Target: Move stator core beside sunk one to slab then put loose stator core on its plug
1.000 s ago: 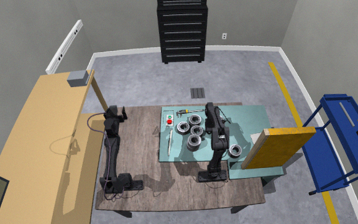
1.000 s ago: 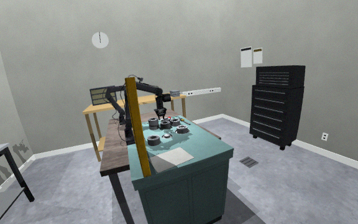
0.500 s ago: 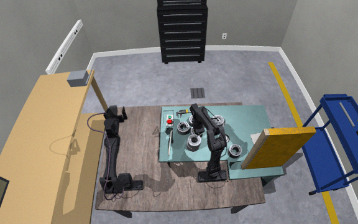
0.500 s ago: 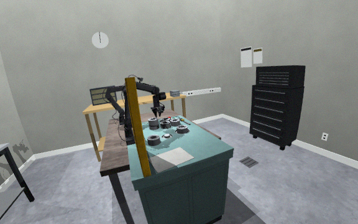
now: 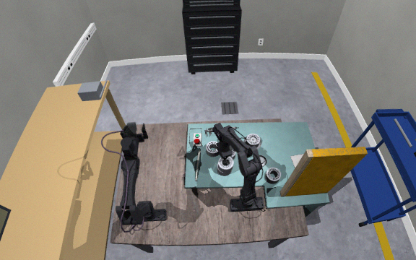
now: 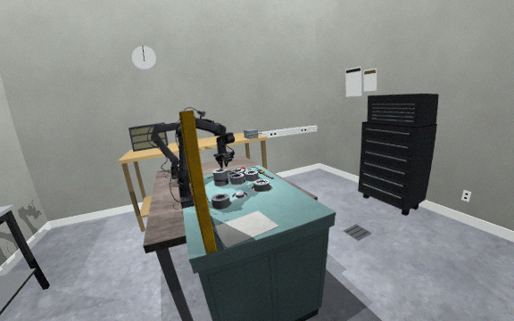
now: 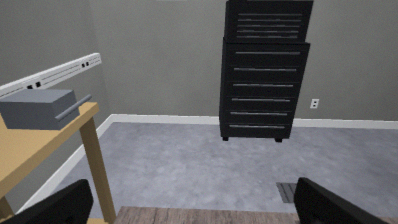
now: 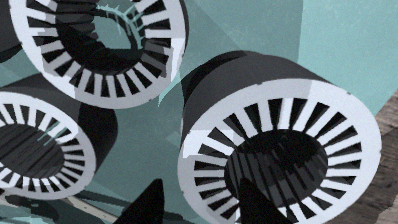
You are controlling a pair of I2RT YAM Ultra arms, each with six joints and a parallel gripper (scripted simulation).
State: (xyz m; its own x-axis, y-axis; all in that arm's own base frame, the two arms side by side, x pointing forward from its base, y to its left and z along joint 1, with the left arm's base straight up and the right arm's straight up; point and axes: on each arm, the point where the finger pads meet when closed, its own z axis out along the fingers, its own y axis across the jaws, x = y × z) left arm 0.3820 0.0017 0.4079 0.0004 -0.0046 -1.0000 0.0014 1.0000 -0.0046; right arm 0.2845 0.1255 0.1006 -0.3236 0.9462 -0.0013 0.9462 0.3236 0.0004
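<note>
The teal slab lies 26 cm to the right of my right hand, 13 cm below it and 2 cm ahead of it. Round my right hand: button box (23 cm ahead, 16 cm to the left, 11 cm below); then pale rod (16 cm to the left, 10 cm below, 3 cm ahead); then plug (25 cm to the right, 13 cm below, 1 cm behind).
</note>
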